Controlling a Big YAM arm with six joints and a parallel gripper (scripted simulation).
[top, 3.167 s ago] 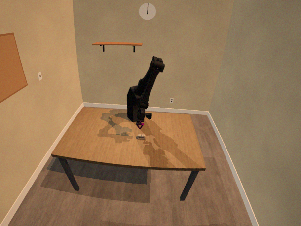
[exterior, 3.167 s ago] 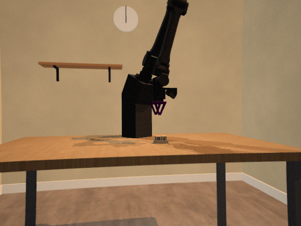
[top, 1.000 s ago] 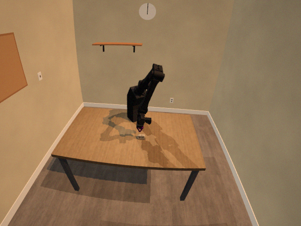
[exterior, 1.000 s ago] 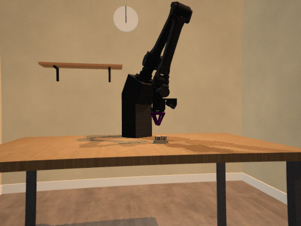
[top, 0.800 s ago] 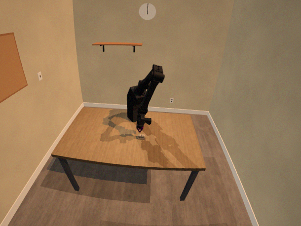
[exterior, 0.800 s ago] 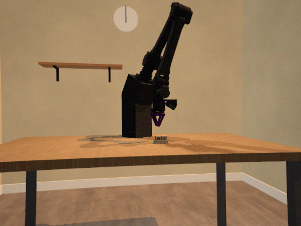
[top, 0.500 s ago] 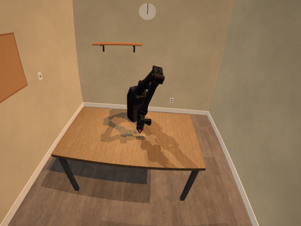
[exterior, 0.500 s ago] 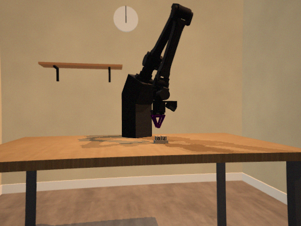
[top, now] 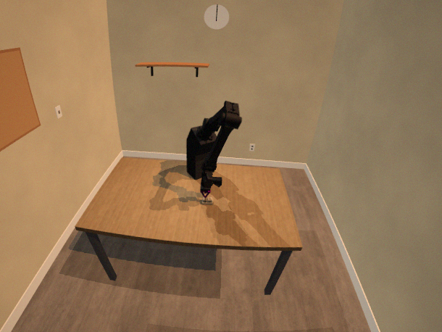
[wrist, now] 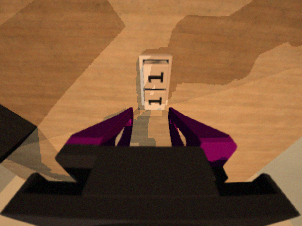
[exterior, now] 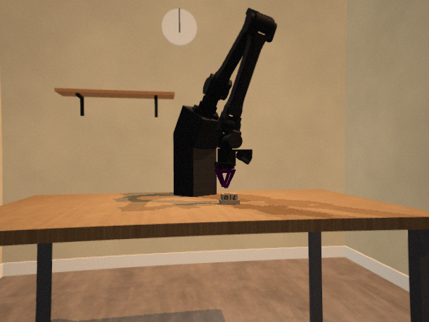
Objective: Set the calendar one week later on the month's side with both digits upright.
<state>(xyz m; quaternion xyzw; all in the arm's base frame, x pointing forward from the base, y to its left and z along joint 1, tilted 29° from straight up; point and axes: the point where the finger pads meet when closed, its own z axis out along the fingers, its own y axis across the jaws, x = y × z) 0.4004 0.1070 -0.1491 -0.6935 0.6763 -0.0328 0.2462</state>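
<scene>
My hand is 2 cm to the right of the tray and 6 cm above it.
</scene>
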